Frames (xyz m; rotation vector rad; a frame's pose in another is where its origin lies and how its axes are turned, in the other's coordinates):
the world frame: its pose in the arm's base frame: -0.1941 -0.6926 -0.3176 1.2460 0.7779 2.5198
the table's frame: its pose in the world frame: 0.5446 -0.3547 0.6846 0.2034 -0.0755 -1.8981
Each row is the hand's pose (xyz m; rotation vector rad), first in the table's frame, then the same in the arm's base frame.
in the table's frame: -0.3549 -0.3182 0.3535 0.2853 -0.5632 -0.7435
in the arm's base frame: 0.4292 -0.2579 0.4287 0.1164 0.7768 -0.0675
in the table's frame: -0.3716 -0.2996 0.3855 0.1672 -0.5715 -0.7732
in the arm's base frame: 0.4474 -0.2445 0.4624 0.0173 0.7269 -0.0233
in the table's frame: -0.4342 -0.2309 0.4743 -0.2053 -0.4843 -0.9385
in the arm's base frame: 0.4889 -0.2053 0.5776 -0.3741 0.6414 0.0582
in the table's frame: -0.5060 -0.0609 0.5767 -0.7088 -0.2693 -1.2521
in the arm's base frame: 0.4947 -0.0944 0.7571 -0.9837 0.5320 0.0642
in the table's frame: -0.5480 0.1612 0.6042 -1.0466 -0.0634 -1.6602
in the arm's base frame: 0.4128 0.0484 0.9144 -1.5015 0.4004 -0.1346
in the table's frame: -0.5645 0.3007 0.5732 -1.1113 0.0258 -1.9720
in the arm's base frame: 0.3195 0.1288 0.9888 -1.7180 0.3186 -0.3859
